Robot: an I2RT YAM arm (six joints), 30 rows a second.
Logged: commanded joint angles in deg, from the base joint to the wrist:
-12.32, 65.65, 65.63, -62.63, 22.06, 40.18
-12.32, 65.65, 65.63, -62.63, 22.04, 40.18
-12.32, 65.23, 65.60, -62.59, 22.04, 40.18
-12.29, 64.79, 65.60, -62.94, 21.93, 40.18
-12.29, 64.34, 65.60, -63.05, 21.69, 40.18
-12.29, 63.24, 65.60, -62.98, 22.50, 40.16
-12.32, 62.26, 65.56, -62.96, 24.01, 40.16
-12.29, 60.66, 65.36, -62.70, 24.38, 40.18
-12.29, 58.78, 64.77, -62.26, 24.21, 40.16
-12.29, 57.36, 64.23, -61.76, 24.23, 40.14
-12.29, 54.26, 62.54, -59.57, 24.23, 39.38
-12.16, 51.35, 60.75, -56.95, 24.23, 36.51
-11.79, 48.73, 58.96, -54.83, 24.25, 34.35
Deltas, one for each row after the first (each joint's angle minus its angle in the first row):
0.00, 0.00, 0.00, 0.00, -0.02, 0.00
0.00, -0.42, -0.03, 0.04, -0.02, 0.00
0.03, -0.86, -0.03, -0.31, -0.13, 0.00
0.03, -1.31, -0.03, -0.42, -0.37, 0.00
0.03, -2.41, -0.03, -0.35, 0.44, -0.02
0.00, -3.39, -0.07, -0.33, 1.95, -0.02
0.03, -4.99, -0.27, -0.07, 2.32, 0.00
0.03, -6.87, -0.86, 0.37, 2.15, -0.02
0.03, -8.29, -1.40, 0.87, 2.17, -0.04
0.03, -11.39, -3.09, 3.06, 2.17, -0.80
0.16, -14.30, -4.88, 5.68, 2.17, -3.67
0.53, -16.92, -6.67, 7.80, 2.19, -5.83

